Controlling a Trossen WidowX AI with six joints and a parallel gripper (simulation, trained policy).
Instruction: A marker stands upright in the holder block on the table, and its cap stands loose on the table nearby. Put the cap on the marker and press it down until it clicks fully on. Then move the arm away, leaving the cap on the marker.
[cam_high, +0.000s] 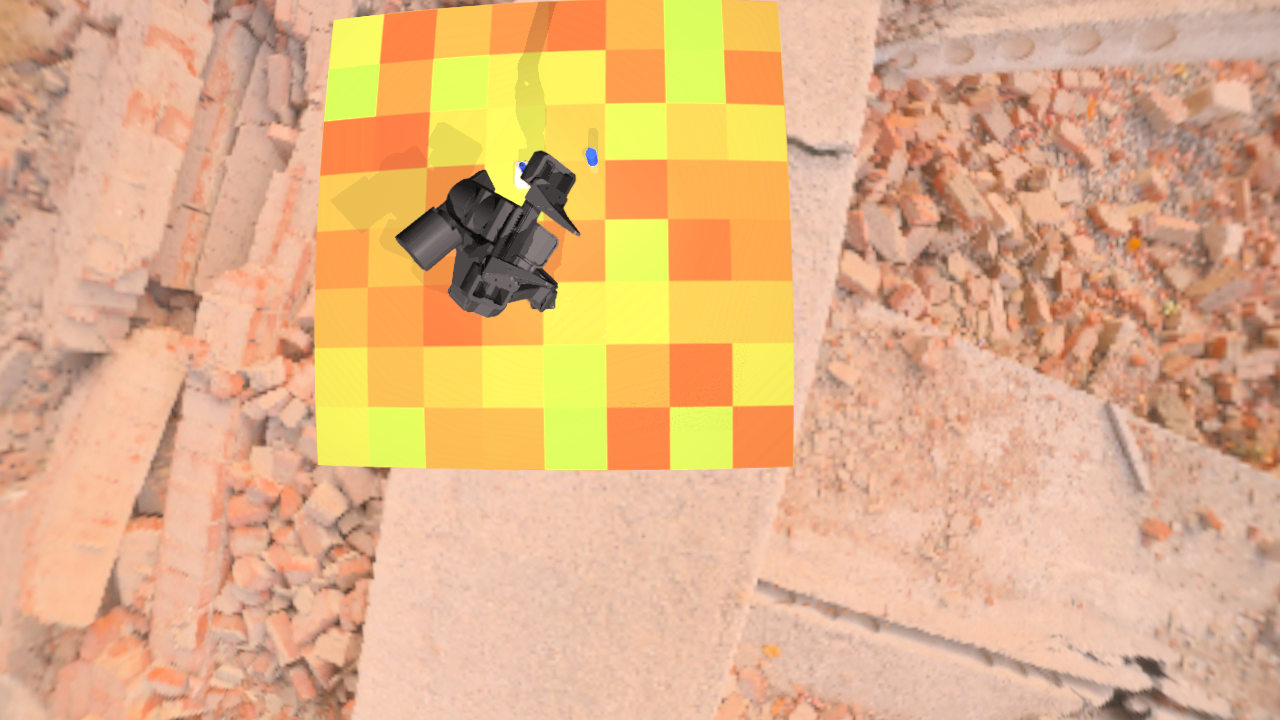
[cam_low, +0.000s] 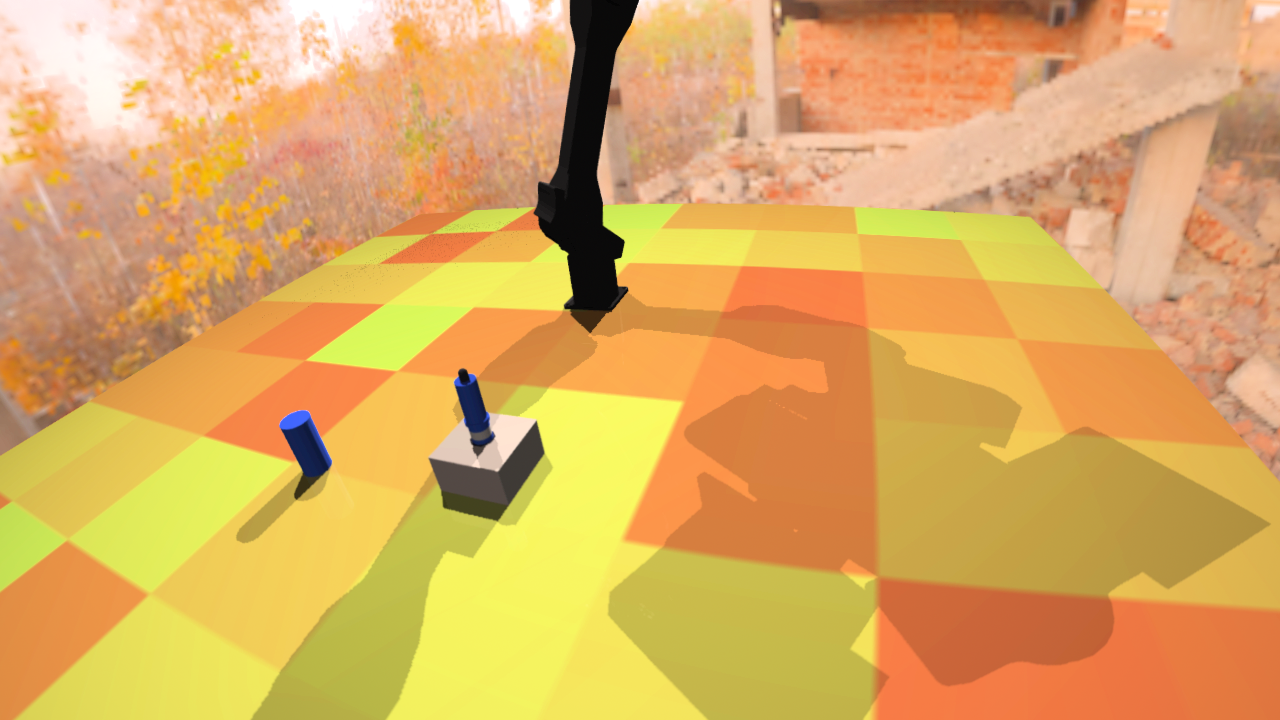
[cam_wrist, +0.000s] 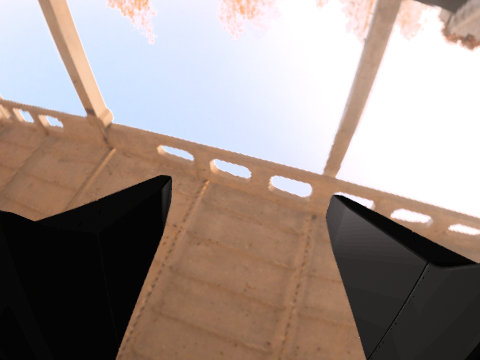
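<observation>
My gripper tip is 720 mm above the blue cap, 420 mm short of it and 40 mm to the right of it.
</observation>
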